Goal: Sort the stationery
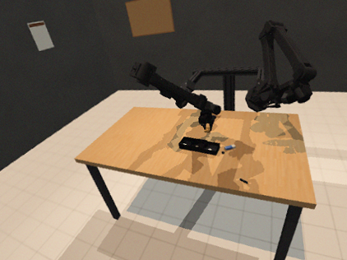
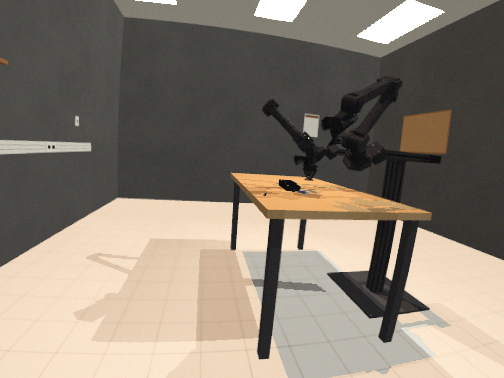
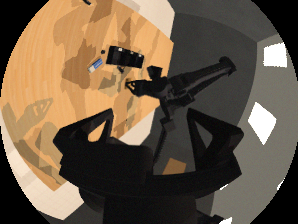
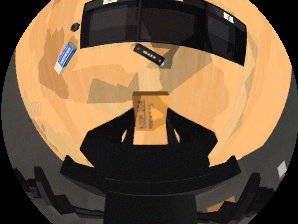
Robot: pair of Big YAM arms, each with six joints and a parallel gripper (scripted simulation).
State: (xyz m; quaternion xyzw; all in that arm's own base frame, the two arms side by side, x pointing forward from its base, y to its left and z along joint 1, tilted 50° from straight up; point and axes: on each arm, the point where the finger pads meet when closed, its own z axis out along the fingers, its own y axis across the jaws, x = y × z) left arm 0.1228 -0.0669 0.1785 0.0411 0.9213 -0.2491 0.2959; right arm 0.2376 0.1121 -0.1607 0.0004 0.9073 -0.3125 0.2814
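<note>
My right hand is right at the orange item. Round my right hand: blue item: 80 mm ahead, 160 mm to the left, 60 mm below; then black bin unit: 120 mm ahead, 30 mm to the right, 50 mm below.
</note>
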